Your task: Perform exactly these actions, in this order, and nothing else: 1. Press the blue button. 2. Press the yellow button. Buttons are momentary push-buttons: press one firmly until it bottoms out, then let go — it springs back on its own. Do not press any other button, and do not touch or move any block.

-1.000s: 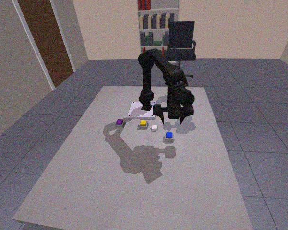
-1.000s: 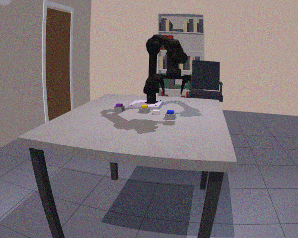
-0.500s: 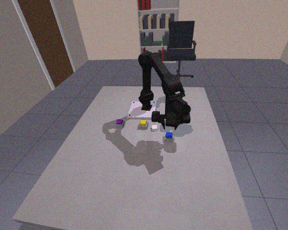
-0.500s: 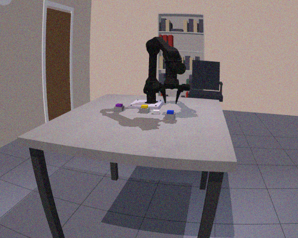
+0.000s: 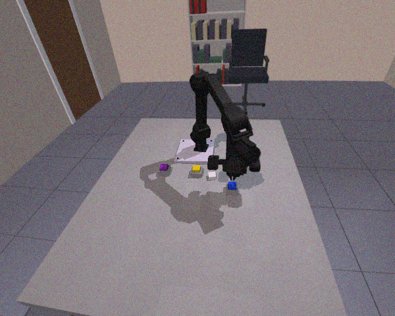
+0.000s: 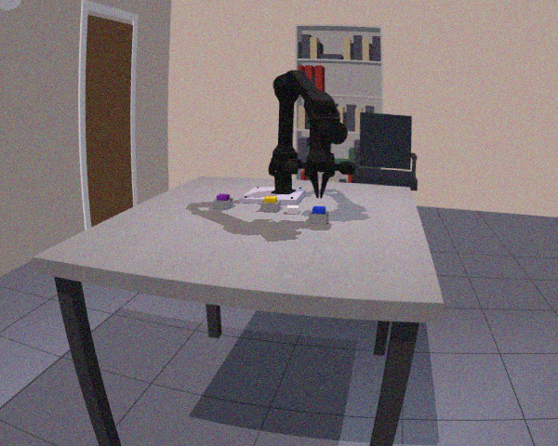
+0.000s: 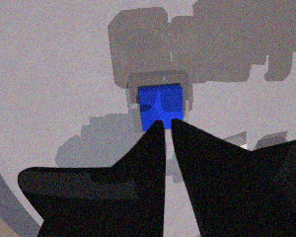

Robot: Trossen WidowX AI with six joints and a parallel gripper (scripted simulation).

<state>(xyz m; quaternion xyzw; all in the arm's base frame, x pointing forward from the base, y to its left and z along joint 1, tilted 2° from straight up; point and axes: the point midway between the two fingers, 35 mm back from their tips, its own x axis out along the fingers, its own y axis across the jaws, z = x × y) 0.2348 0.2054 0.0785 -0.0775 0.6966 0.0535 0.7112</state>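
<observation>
Right now the blue button is 3 cm below my gripper tip. Round my gripper tip: purple button 32 cm to the right, 4 cm behind, 3 cm below; then yellow button 17 cm to the right, 6 cm behind, 3 cm below; then small white block 10 cm to the right, 6 cm below, 6 cm behind.
</observation>
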